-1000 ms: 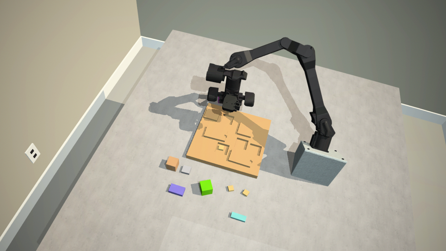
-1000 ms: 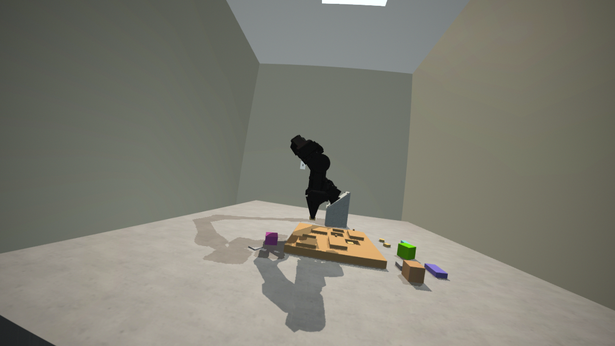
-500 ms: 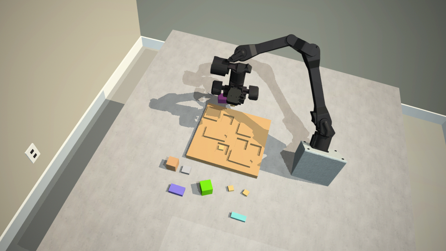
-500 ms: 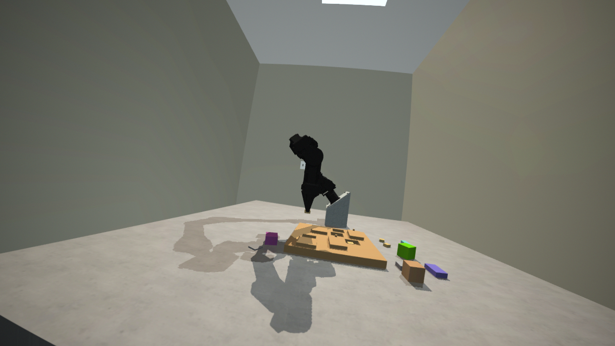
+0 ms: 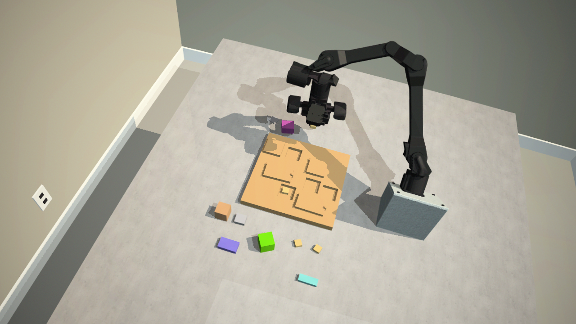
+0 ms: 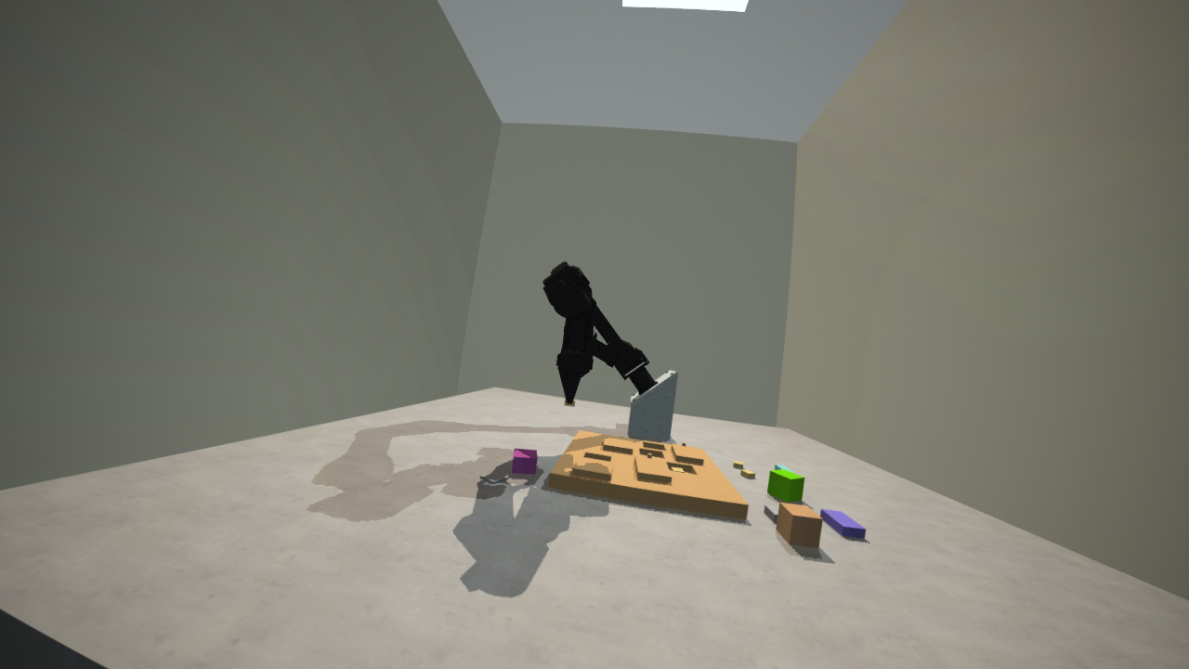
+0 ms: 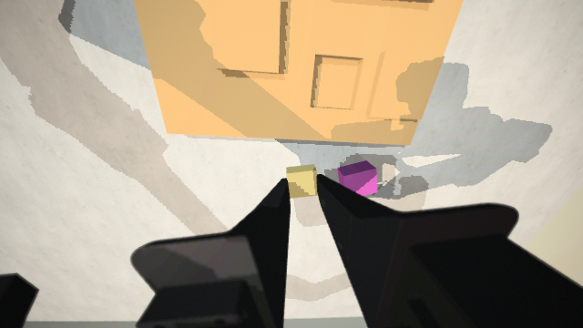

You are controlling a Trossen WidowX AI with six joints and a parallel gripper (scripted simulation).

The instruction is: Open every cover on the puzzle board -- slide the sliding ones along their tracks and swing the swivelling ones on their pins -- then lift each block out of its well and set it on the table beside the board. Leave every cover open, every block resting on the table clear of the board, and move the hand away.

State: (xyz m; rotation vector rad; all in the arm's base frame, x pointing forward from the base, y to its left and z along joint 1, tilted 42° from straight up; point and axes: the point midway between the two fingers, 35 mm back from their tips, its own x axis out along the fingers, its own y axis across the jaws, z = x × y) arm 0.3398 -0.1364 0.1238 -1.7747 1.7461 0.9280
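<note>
Right now the magenta block is 9 cm ahead of my gripper tip, 5 cm to the right of it and 10 cm below it. Round my gripper tip: orange block 19 cm ahead, 35 cm to the left, 9 cm below; then grey block 14 cm ahead, 35 cm to the left, 10 cm below; then thin grey plate 15 cm ahead, 8 cm to the right, 11 cm below.
</note>
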